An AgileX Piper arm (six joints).
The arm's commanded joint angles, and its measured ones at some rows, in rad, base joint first. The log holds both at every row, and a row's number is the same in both.
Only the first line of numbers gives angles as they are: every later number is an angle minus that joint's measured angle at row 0.
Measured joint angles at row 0:
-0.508, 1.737, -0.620, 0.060, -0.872, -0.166
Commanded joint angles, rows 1 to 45:
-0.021, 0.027, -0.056, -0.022, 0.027, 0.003
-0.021, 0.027, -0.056, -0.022, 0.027, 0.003
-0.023, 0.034, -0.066, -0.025, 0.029, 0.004
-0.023, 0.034, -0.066, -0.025, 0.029, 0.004
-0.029, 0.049, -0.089, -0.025, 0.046, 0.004
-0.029, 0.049, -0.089, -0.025, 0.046, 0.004
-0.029, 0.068, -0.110, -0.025, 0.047, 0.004
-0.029, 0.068, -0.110, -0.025, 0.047, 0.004
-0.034, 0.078, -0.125, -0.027, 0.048, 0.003
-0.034, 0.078, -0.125, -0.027, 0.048, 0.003
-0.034, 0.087, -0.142, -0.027, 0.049, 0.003
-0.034, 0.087, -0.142, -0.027, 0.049, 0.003
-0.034, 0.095, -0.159, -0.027, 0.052, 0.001
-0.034, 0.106, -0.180, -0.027, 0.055, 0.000
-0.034, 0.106, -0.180, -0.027, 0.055, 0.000
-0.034, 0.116, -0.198, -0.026, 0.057, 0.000
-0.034, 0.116, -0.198, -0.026, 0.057, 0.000
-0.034, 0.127, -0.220, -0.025, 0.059, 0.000
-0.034, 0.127, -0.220, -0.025, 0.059, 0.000
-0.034, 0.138, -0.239, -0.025, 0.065, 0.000
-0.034, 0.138, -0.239, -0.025, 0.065, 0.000
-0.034, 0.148, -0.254, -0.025, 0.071, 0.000
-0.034, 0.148, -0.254, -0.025, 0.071, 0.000
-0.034, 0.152, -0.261, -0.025, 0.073, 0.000
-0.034, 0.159, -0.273, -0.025, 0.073, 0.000
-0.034, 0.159, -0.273, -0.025, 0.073, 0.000
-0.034, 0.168, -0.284, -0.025, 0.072, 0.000
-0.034, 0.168, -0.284, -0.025, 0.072, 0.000
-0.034, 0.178, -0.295, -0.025, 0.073, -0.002
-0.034, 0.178, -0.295, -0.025, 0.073, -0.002
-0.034, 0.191, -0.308, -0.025, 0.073, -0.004
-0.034, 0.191, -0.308, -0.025, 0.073, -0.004
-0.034, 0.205, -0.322, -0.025, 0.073, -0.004
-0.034, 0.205, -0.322, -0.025, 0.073, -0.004
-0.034, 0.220, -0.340, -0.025, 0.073, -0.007
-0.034, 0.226, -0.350, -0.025, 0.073, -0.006
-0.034, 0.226, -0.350, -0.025, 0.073, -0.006
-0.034, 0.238, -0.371, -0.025, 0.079, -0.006
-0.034, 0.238, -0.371, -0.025, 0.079, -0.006
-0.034, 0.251, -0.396, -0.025, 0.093, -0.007
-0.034, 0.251, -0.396, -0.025, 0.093, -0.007
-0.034, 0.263, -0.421, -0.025, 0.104, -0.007
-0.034, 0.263, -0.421, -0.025, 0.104, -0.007
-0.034, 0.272, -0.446, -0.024, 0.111, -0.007
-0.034, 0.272, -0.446, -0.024, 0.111, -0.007
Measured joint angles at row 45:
-0.052, 0.259, -0.392, 0.071, 0.115, -0.001
